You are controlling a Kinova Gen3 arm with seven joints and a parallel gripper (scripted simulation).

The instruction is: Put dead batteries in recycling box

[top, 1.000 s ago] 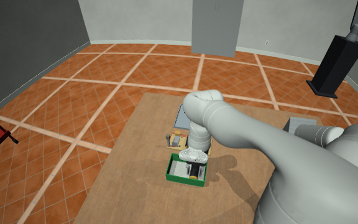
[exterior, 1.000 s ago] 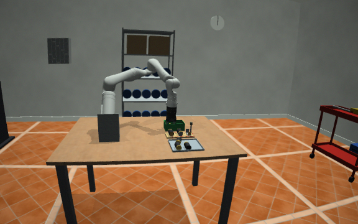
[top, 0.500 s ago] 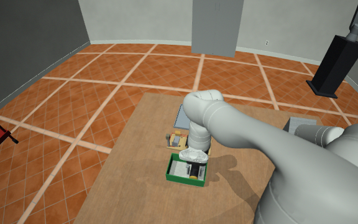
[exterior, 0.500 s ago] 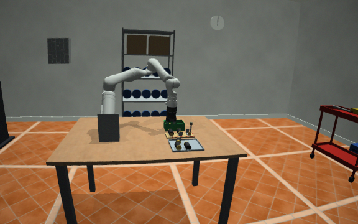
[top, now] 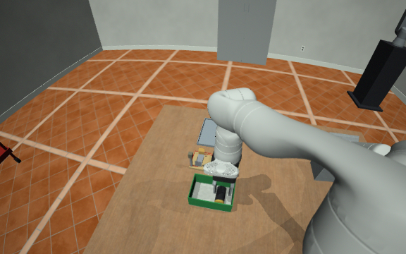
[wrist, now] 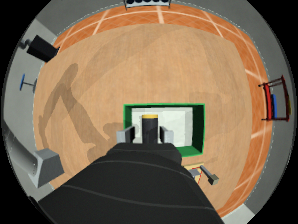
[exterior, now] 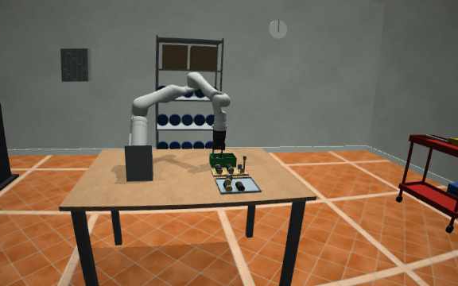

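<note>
The green recycling box is 5 cm below my hand and 3 cm ahead of it. From my hand the other things lie so: grey tray 32 cm to the right, 6 cm below, 4 cm ahead.
</note>
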